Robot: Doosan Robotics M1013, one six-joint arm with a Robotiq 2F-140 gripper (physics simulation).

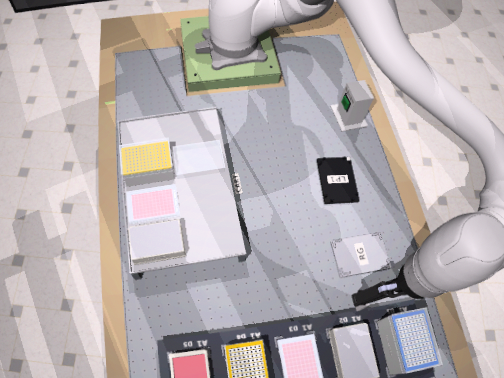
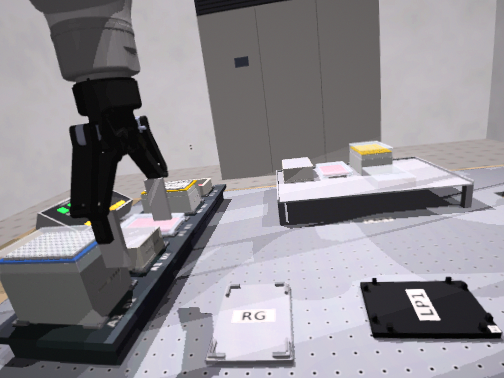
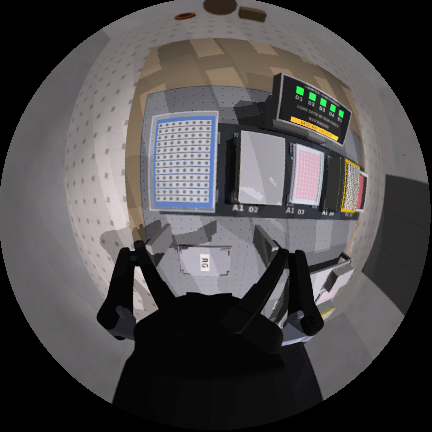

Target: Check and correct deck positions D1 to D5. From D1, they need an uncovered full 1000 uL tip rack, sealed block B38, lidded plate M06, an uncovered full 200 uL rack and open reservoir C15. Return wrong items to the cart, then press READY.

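Frame: origin at the arm's base, x right, y ahead, z up, level; millimetres.
Seen in the pictures: gripper, fingertip midpoint: (image 1: pixel 383 298) (image 2: pixel 144 239) (image 3: pixel 212 233); arm's base at its link origin: (image 1: pixel 233 46).
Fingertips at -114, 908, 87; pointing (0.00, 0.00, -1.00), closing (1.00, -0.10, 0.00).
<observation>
Pixels of each thing's top centre, then the offset from my fingertips to it, as dx, dy, dz. "spot": a spot on its surface instead.
- blue-rimmed tip rack at its top centre: (image 3: pixel 179 158) (image 2: pixel 54 239) (image 1: pixel 417 339) -28, +109, +27
- yellow-rimmed rack at its top centre: (image 1: pixel 248 372) (image 2: pixel 169 185) (image 3: pixel 352 187) +341, +63, -12
- red reservoir at its top centre: (image 3: pixel 361 191) +464, +48, -45
- cart at its top centre: (image 1: pixel 176 181) (image 2: pixel 357 174) (image 3: pixel 311 305) +393, -441, -60
- yellow rack at its top centre: (image 1: pixel 145 155) (image 2: pixel 369 145) (image 3: pixel 322 317) +456, -499, +5
- clear lid-like piece at its top centre: (image 1: pixel 198 156) (image 2: pixel 386 171) +322, -489, -41
- green-faced box at its top centre: (image 1: pixel 360 90) -177, -574, +4
- status panel at a spot on its surface: (image 3: pixel 312 107) spot: +211, +221, -9
My gripper (image 1: pixel 361 300) (image 2: pixel 137 225) (image 3: pixel 212 233) is open and empty, close to the D1 and D2 end of the deck on its RG side. At D1 a blue-rimmed tip rack (image 1: pixel 416 341) (image 2: pixel 60 270) (image 3: pixel 184 164) stands with a clear cover seemingly over it. D2 holds a grey block (image 1: pixel 356 352) (image 3: pixel 261 167); D3 a pink plate (image 1: pixel 299 357) (image 2: pixel 155 223) (image 3: pixel 307 175). D4 holds a yellow-rimmed rack (image 1: pixel 246 361) (image 3: pixel 351 185) with a black-and-white chequered top, D5 a red reservoir (image 1: pixel 190 367) (image 3: pixel 361 186). Item codes are not readable.
The cart (image 1: pixel 210 220) (image 2: pixel 440 181) bears a yellow rack (image 1: pixel 147 159) (image 2: pixel 371 157), pink plate (image 1: pixel 153 204) (image 2: pixel 334 169), grey block (image 1: pixel 157 241) (image 2: pixel 297 170) and clear lid-like piece (image 1: pixel 200 157). RG, LP1 and a green-faced box (image 1: pixel 356 104) stand nearby. The status panel (image 3: pixel 312 107) shows several green lamps.
</observation>
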